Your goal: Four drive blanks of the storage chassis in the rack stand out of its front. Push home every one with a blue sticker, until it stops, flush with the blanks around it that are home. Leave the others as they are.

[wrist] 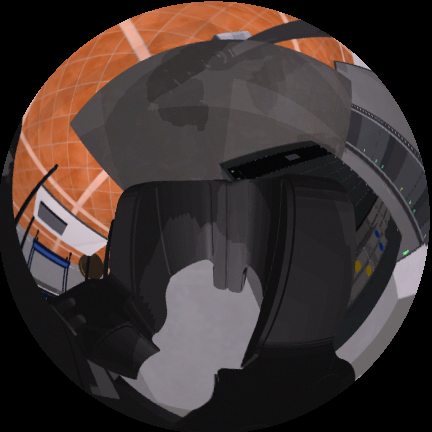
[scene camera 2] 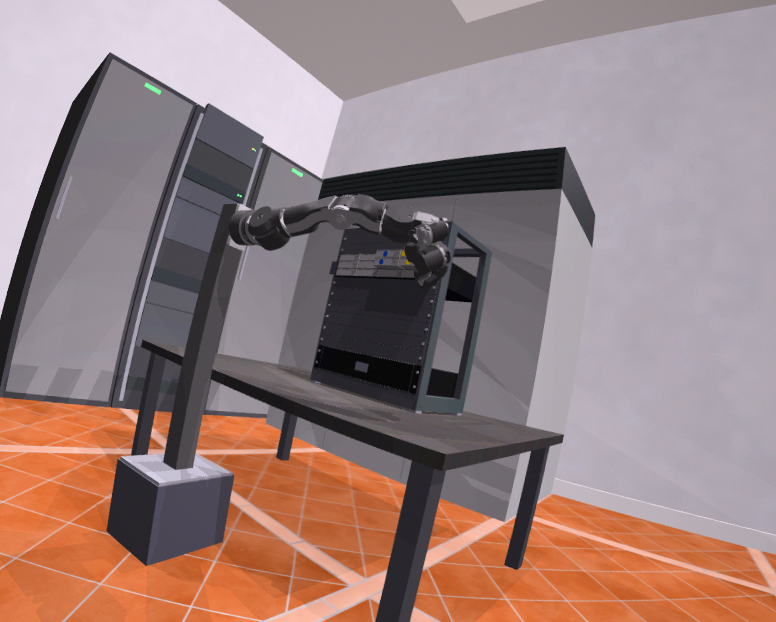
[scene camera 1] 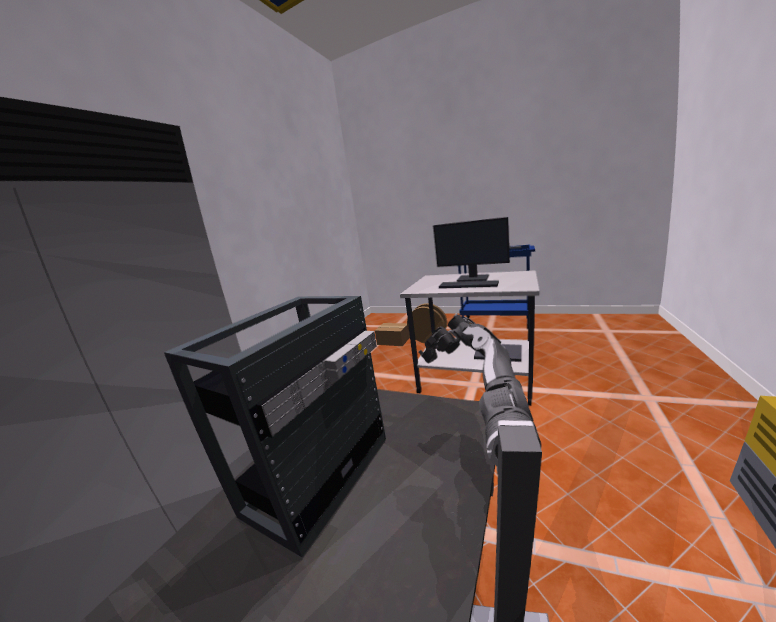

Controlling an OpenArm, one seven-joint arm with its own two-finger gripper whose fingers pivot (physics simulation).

Labels:
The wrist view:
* my gripper: 234,236
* rack: 377,236
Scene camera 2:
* rack: 375,306
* arm post: 213,296
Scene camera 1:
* my gripper: 423,357
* rack: 306,399

